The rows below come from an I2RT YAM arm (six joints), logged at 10 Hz.
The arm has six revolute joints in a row. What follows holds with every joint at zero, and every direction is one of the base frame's. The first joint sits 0.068 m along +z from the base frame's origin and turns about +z. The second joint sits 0.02 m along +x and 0.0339 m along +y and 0.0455 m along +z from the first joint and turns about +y. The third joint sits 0.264 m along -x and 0.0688 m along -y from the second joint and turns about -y. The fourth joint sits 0.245 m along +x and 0.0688 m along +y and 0.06 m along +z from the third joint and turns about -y. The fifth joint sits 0.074 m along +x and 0.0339 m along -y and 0.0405 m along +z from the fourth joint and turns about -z. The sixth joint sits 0.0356 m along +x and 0.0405 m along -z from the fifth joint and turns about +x. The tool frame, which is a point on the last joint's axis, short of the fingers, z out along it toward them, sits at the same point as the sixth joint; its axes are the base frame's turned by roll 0, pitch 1.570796 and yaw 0 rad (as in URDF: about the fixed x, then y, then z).
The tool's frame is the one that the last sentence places.
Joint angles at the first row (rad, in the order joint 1, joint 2, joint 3, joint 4, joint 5, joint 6):
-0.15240, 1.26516, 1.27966, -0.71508, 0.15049, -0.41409
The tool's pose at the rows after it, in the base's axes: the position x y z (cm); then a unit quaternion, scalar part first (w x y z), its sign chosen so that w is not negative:
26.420 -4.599 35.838 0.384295 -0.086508 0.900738 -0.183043
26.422 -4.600 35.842 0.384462 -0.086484 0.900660 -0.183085
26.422 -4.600 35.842 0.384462 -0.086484 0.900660 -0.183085
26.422 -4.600 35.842 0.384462 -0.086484 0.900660 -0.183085
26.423 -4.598 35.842 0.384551 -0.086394 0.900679 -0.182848
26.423 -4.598 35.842 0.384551 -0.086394 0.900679 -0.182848
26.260 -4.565 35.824 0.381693 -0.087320 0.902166 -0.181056
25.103 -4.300 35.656 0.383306 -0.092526 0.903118 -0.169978
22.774 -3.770 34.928 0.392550 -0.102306 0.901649 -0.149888
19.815 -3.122 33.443 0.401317 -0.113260 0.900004 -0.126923
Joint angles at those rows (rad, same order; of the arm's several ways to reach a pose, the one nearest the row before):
-0.15239, 1.26517, 1.27964, -0.71544, 0.15088, -0.41409
-0.15242, 1.26515, 1.27967, -0.71509, 0.15086, -0.41410
-0.15242, 1.26515, 1.27967, -0.71509, 0.15086, -0.41410
-0.15242, 1.26515, 1.27967, -0.71509, 0.15086, -0.41410
-0.15239, 1.26517, 1.27969, -0.71509, 0.15050, -0.41370
-0.15239, 1.26517, 1.27969, -0.71509, 0.15050, -0.41370
-0.15239, 1.26134, 1.27888, -0.72536, 0.14821, -0.41371
-0.15239, 1.21746, 1.24532, -0.73988, 0.12380, -0.41332
-0.15238, 1.11981, 1.15759, -0.74370, 0.07574, -0.41332
-0.15238, 0.98899, 1.03474, -0.74786, 0.02195, -0.41293

